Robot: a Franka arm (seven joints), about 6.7 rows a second.
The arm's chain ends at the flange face. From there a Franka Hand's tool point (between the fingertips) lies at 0.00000 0.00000 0.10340 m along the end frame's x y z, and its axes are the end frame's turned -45 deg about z.
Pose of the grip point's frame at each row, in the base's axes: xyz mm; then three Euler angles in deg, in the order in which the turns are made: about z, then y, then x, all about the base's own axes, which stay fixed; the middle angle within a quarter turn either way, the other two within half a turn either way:
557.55, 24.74, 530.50, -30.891, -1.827, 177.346
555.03, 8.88, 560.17, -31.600, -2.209, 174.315
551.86, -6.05, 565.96, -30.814, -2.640, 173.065
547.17, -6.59, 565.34, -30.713, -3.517, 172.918
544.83, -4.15, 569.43, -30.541, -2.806, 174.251
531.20, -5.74, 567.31, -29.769, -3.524, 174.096
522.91, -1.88, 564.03, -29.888, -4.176, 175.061
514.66, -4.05, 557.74, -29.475, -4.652, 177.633
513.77, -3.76, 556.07, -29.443, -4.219, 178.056
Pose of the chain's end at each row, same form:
560.85, 29.53, 633.74, 14.109, -1.827, 177.346
559.02, 19.12, 662.98, 13.400, -2.209, 174.315
556.62, 6.42, 668.49, 14.186, -2.640, 173.065
553.51, 6.13, 667.76, 14.287, -3.517, 172.918
549.89, 6.20, 672.19, 14.459, -2.806, 174.251
537.56, 4.88, 669.97, 15.231, -3.524, 174.096
530.44, 7.00, 666.77, 15.112, -4.176, 175.061
523.05, 0.21, 660.71, 15.525, -4.652, 177.633
521.38, -0.26, 659.13, 15.557, -4.219, 178.056

